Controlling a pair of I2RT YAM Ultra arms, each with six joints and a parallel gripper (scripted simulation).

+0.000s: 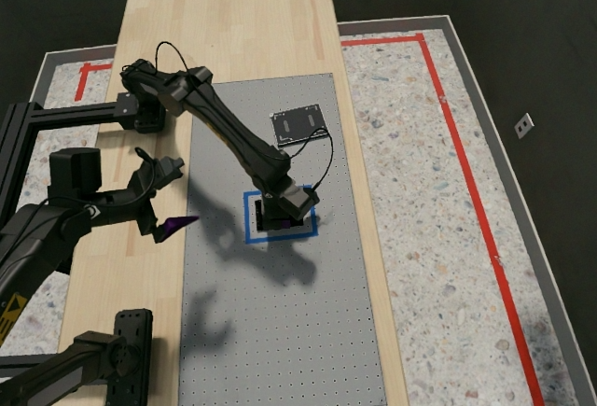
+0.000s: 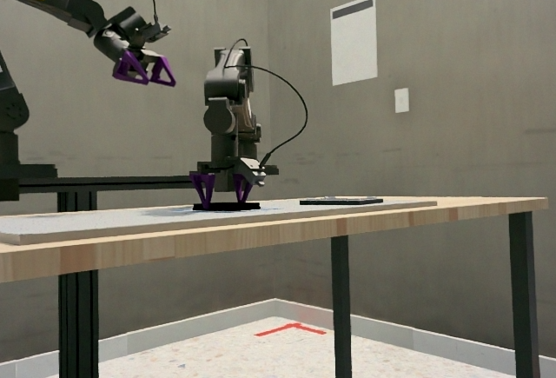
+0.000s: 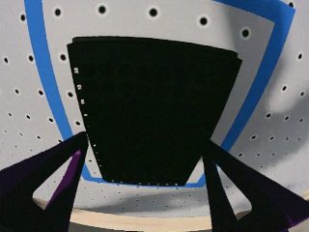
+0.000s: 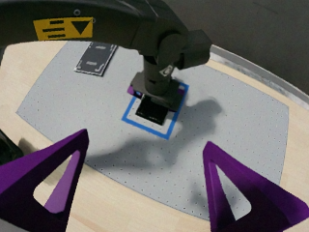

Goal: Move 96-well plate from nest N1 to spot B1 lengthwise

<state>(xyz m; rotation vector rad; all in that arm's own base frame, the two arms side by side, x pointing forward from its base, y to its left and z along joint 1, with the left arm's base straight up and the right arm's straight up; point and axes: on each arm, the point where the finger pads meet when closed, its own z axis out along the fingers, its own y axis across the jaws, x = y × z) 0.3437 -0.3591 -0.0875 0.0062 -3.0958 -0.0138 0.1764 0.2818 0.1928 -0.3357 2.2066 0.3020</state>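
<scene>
Now: the black 96-well plate 10 mm ahead of my left hand and 10 mm below it. The rest, counted from my left hand: dark plate nest N1 (100 mm ahead, 280 mm to the left, 10 mm below).
</scene>
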